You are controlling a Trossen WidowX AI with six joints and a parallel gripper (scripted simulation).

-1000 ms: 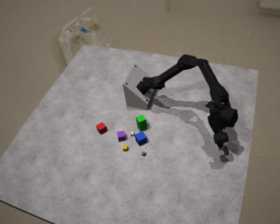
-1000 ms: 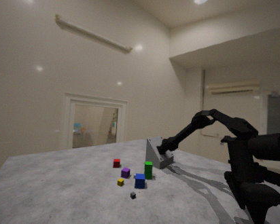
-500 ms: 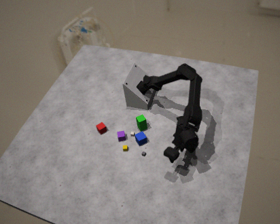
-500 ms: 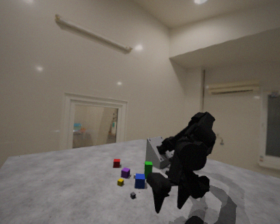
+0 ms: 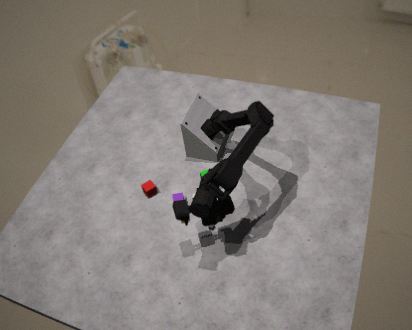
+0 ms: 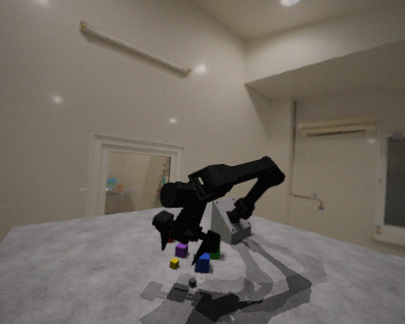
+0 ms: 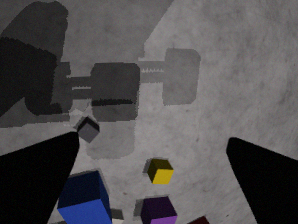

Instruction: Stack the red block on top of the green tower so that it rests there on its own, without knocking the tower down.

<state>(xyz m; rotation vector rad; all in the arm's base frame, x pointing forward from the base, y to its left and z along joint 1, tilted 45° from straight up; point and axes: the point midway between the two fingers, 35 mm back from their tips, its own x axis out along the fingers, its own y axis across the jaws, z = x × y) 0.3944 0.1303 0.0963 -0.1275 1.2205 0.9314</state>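
Now: the red block 11 cm behind my gripper tip, 27 cm to the right of it and 7 cm below it. From my gripper tip the other things lie so: blue block (12 cm behind, 4 cm to the right, 7 cm below); then dark block (5 cm behind, 1 cm to the left, 9 cm below); then yellow block (4 cm behind, 9 cm to the right, 8 cm below).
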